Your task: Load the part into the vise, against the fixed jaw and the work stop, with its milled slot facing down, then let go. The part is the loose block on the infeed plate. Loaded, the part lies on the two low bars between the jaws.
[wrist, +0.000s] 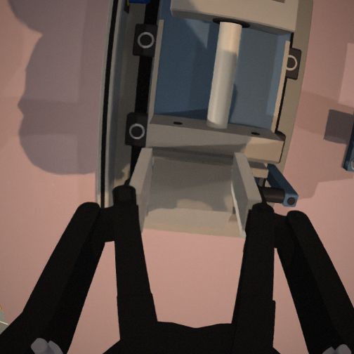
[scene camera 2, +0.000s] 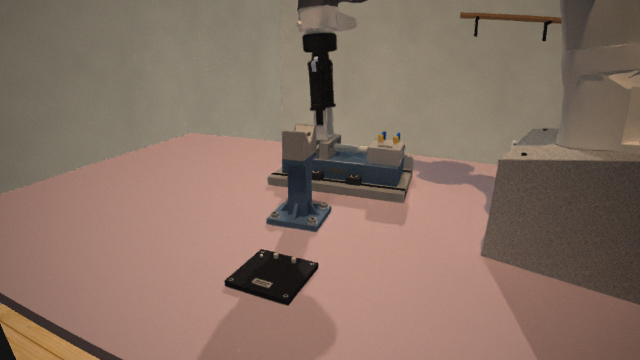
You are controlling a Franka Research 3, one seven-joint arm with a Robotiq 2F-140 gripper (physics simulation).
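Observation:
My gripper (scene camera 2: 324, 132) (wrist: 192, 166) points down at the vise, its pale pads shut on the part, a light grey block (wrist: 192, 182). The part is between the pads, beside the movable jaw (wrist: 215, 137); a pale jaw edge (wrist: 195, 229) shows on its other side. Whether it rests on the two low bars, and which way its slot faces, is hidden. The blue vise (scene camera 2: 336, 166) (wrist: 187, 75) stands on a grey base. The work stop, a blue bracket with a dark rod (wrist: 273, 194), is just right of the right pad in the wrist view. The black infeed plate (scene camera 2: 272, 275) bears no block.
A blue post (scene camera 2: 300, 182) with a grey notched head stands in front of the vise and hides part of it in the scene view. Dark clamps (wrist: 145, 40) (scene camera 2: 353, 179) hold the vise's sides. The robot's speckled grey pedestal (scene camera 2: 560, 215) is at the right.

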